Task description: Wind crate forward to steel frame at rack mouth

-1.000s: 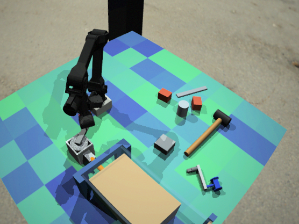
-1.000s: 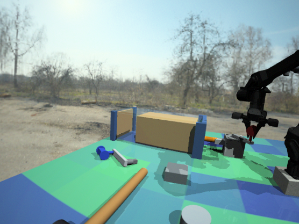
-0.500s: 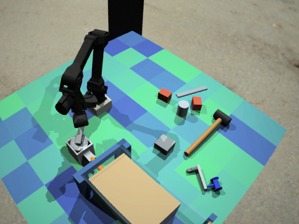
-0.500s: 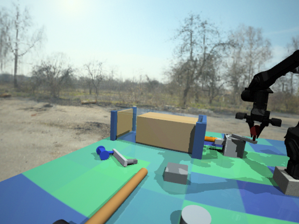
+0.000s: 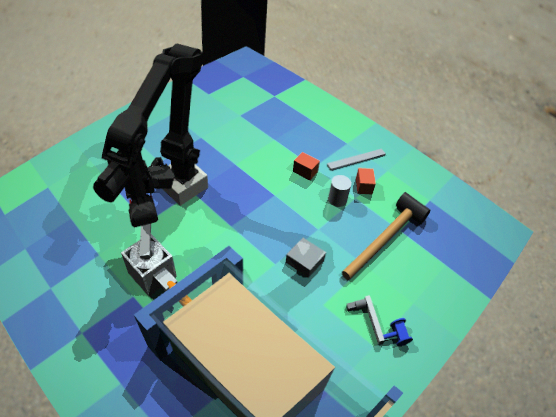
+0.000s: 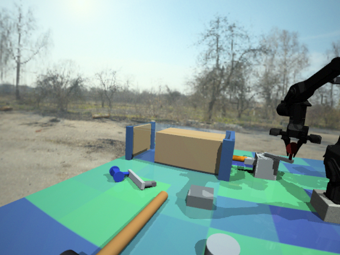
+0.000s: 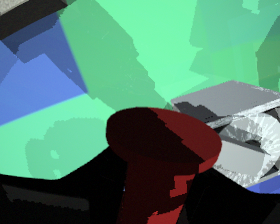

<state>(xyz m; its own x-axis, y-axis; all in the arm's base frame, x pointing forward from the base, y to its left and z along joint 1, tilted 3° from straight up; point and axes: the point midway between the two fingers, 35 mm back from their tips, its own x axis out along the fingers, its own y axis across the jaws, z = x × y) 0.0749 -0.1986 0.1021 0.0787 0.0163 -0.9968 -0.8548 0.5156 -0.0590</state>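
Now: the red-knobbed crank 3 cm to the right of my gripper tip, 3 cm ahead of it and 1 cm below it. Round my gripper tip: grey winch: 8 cm below, 7 cm to the right, 6 cm ahead; then red knob: 2 cm above; then blue frame: 23 cm ahead, 8 cm to the right, 1 cm below.
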